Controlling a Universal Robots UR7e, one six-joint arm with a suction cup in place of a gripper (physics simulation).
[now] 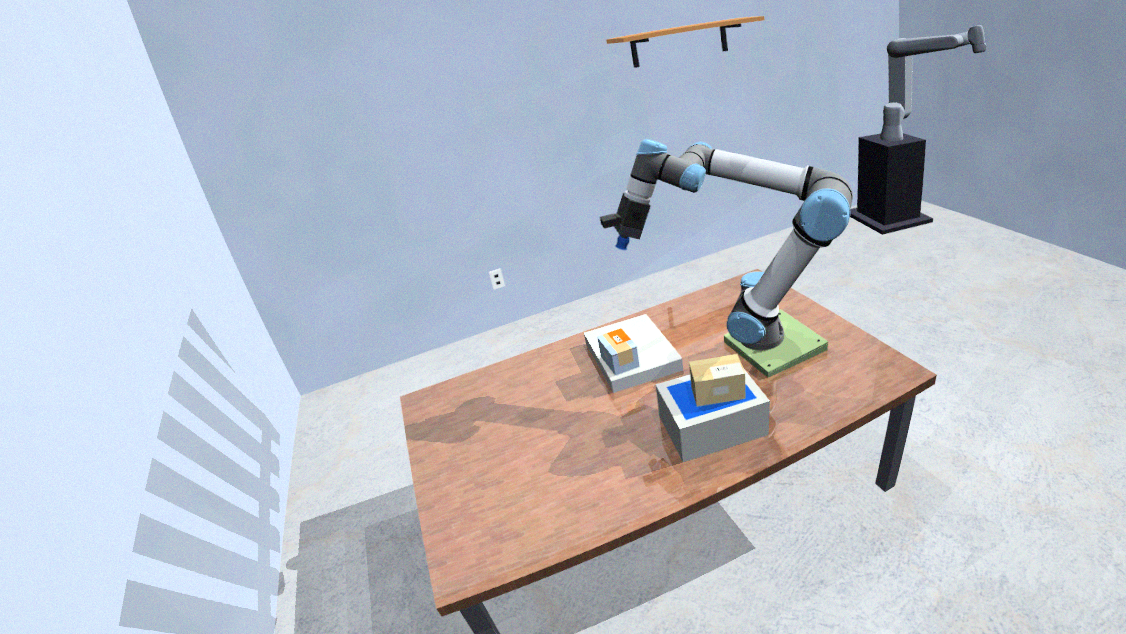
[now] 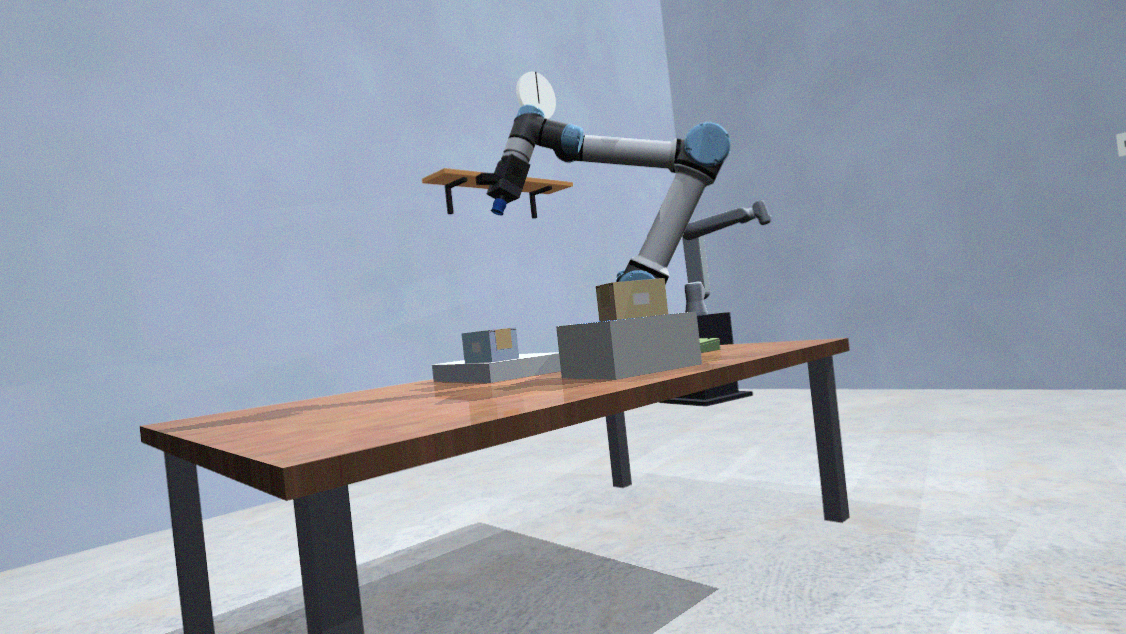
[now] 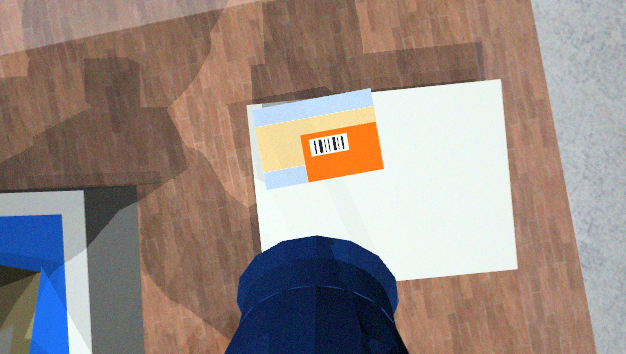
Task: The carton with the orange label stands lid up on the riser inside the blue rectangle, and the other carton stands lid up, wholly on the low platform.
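The orange-label carton [image 1: 618, 352] [image 2: 490, 346] [image 3: 320, 140], light blue and tan, stands on the white low platform [image 1: 654, 354] [image 2: 472, 372] [image 3: 450, 190] near one corner, orange label on top. The other carton [image 1: 718, 382] [image 2: 632, 300] [image 3: 19, 302], plain tan with a white label on top, stands on the grey riser [image 1: 720, 433] [image 2: 654, 346] [image 3: 115, 275], over the blue rectangle [image 1: 689, 403] [image 3: 30, 232]. Its underside is hidden. My suction cup [image 1: 622, 243] [image 2: 497, 207] [image 3: 317, 265] is off and bare, tilted, high above the low platform's side of the table.
The wooden table [image 1: 504, 504] [image 2: 354, 425] carries the platform, the riser and my arm's green base plate [image 1: 795, 352] [image 2: 709, 344]. The riser stands beside the low platform, with a gap between them. A wall shelf [image 1: 685, 30] [image 2: 449, 176] and a second arm on a black pedestal [image 1: 890, 181] [image 2: 715, 327] are in the background.
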